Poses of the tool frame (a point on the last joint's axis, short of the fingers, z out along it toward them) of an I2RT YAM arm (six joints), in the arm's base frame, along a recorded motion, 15 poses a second.
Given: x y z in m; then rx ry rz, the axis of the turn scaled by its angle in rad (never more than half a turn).
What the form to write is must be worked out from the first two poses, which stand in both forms.
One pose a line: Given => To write
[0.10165, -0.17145, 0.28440, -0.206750, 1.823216, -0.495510] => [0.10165, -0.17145, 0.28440, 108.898, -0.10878, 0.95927, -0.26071]
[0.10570, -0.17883, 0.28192, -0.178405, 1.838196, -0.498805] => [0.10570, -0.17883, 0.28192, 109.607, -0.09326, 0.96089, -0.26074]
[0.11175, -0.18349, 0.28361, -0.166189, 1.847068, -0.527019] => [0.11175, -0.18349, 0.28361, 110.464, -0.08620, 0.95804, -0.27336]
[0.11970, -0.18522, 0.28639, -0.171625, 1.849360, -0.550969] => [0.11970, -0.18522, 0.28639, 110.999, -0.08859, 0.95460, -0.28440]
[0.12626, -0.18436, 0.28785, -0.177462, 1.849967, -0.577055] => [0.12626, -0.18436, 0.28785, 111.497, -0.09119, 0.95066, -0.29654]
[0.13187, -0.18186, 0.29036, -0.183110, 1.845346, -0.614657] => [0.13187, -0.18186, 0.29036, 111.934, -0.09373, 0.94458, -0.31462]
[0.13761, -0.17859, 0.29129, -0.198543, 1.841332, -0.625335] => [0.13761, -0.17859, 0.29129, 111.998, -0.10157, 0.94199, -0.31991]
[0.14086, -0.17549, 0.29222, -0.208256, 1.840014, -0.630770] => [0.14086, -0.17549, 0.29222, 112.085, -0.10646, 0.94058, -0.32244]
